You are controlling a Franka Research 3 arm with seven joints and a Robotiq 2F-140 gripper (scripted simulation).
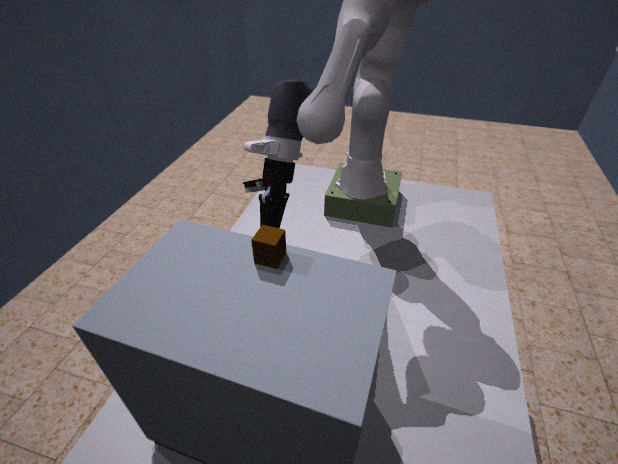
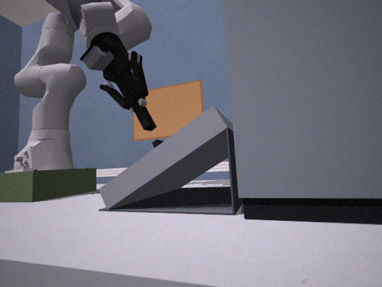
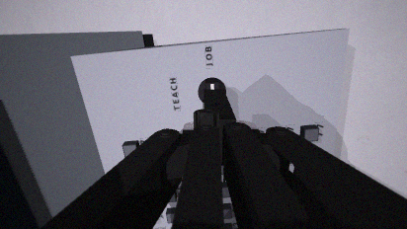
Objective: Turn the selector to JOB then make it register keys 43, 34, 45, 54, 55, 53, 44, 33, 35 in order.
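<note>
Now: the key 53 20 cm to the left of my hand, 9 cm below it and 1 cm ahead of it. The rest, counted from my hand: key 37: 7 cm ahead, 6 cm to the left, 6 cm below; black selector knob: 7 cm below, 4 cm ahead; key 45: 13 cm to the left, 8 cm below, 4 cm ahead.
</note>
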